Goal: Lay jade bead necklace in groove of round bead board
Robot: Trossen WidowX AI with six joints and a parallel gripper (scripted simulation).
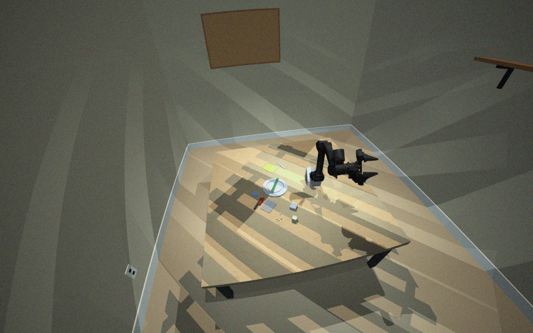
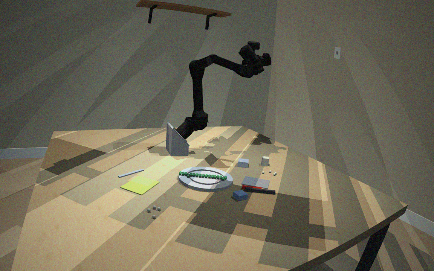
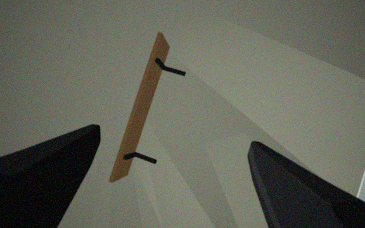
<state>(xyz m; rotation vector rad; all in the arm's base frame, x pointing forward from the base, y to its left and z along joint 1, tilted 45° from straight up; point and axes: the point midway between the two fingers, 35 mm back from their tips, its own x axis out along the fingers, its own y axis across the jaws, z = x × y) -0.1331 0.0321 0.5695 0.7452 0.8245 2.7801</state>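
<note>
Right now my gripper tip is 490 mm short of the grey plate, 310 mm to the left of it and 500 mm above it. From my gripper tip the other things lie so: round grey bead board 400 mm ahead, 480 mm to the right, 490 mm below; blue block 570 mm ahead, 450 mm to the right, 490 mm below; red and black pen 550 mm ahead, 360 mm to the right, 490 mm below.
</note>
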